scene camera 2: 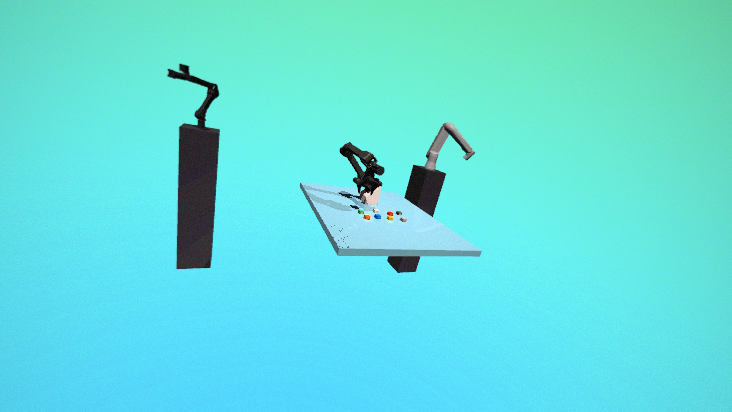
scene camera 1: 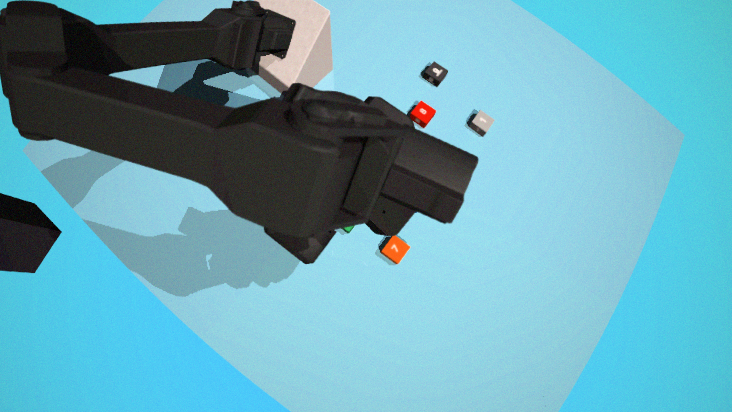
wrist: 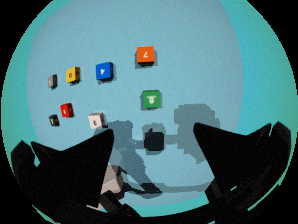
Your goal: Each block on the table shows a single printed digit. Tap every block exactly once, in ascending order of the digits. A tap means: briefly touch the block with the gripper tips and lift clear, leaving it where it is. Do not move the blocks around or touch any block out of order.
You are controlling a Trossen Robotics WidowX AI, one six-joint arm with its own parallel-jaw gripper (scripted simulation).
Path:
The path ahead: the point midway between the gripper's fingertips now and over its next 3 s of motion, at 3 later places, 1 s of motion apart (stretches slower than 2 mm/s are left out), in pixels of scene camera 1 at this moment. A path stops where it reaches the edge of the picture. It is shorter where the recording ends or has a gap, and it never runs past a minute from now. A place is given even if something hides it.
My gripper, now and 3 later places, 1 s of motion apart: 342, 195; 376, 111; 436, 84; 450, 35

